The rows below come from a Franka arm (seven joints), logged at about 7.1 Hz.
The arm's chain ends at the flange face. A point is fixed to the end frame.
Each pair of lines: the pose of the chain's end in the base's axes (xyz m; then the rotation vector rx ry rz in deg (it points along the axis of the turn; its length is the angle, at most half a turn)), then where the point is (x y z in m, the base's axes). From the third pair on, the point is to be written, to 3 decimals.
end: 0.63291 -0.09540 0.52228 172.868 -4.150 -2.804
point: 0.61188 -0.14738 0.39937
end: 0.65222 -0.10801 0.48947 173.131 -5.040 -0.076
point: 0.63473 -0.15938 0.36575
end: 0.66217 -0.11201 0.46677 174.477 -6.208 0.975
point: 0.646 -0.160 0.342
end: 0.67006 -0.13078 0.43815 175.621 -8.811 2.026
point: 0.654 -0.176 0.312
